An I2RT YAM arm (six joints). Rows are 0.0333 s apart.
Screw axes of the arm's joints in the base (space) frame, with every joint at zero. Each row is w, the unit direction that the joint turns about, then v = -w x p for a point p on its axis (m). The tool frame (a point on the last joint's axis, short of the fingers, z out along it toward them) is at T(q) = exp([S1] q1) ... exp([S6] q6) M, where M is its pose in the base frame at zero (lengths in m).
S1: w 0 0 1 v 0 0 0
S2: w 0 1 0 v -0.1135 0 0.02
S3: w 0 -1 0 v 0.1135 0 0.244
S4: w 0 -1 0 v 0.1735 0 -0.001
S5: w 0 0 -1 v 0 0.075 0
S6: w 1 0 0 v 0 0.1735 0
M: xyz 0.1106 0 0.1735 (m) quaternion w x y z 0.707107 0 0.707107 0
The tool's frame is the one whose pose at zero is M.
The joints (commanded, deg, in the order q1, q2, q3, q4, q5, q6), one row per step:
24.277, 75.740, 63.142, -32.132, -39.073, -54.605
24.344, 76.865, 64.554, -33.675, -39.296, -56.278
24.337, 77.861, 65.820, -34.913, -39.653, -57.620
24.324, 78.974, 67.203, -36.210, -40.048, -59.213
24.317, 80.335, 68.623, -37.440, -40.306, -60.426
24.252, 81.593, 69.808, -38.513, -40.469, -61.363
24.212, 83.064, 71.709, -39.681, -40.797, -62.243
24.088, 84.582, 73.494, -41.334, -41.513, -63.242
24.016, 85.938, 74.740, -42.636, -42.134, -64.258
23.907, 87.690, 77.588, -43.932, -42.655, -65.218
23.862, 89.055, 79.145, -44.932, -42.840, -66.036
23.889, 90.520, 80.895, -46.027, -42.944, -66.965
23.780, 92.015, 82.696, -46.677, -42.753, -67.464
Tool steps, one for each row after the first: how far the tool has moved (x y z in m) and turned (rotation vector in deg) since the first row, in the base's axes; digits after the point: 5 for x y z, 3 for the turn. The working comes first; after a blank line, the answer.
Tool pose at each row, in the base's axes (x y z in m, rotation vector in deg; the steps are taken from these numbers as rounded here):
0.24544, 0.13532, 0.30296, -93.171, 84.313, 29.013
0.24829, 0.13709, 0.30394, -94.702, 83.720, 29.034
0.25107, 0.13849, 0.30506, -95.863, 83.123, 29.207
0.25425, 0.14006, 0.30616, -97.180, 82.309, 29.330
0.25835, 0.14201, 0.30626, -98.286, 82.024, 29.619
0.26227, 0.14350, 0.30559, -99.157, 82.065, 29.927
0.26737, 0.14573, 0.30766, -99.875, 81.683, 30.229
0.27194, 0.14742, 0.30831, -100.740, 81.542, 31.247
0.27576, 0.14901, 0.30706, -101.639, 81.411, 32.220
0.28270, 0.15170, 0.31230, -102.130, 80.411, 32.347
0.28739, 0.15359, 0.31256, -102.784, 80.206, 32.609
0.29230, 0.15599, 0.31307, -103.569, 79.879, 32.774
0.29843, 0.15791, 0.31386, -103.909, 79.885, 32.478

0.00285, 0.00177, 0.00098, -0.768, -0.129, 1.147
0.00563, 0.00317, 0.00210, -1.229, -0.213, 2.137
0.00881, 0.00474, 0.00320, -1.721, -0.432, 3.290
0.01291, 0.00669, 0.00330, -2.255, -0.248, 4.154
0.01683, 0.00818, 0.00263, -2.770, 0.112, 4.747
0.02193, 0.01041, 0.00470, -2.989, 0.185, 5.432
0.02650, 0.01210, 0.00535, -3.168, 0.875, 6.360
0.03032, 0.01369, 0.00410, -3.397, 1.551, 7.284
0.03726, 0.01638, 0.00934, -3.250, 1.111, 8.045
0.04195, 0.01827, 0.00960, -3.528, 1.265, 8.597
0.04686, 0.02067, 0.01011, -3.881, 1.312, 9.240
0.05299, 0.02259, 0.01090, -4.227, 1.193, 9.318

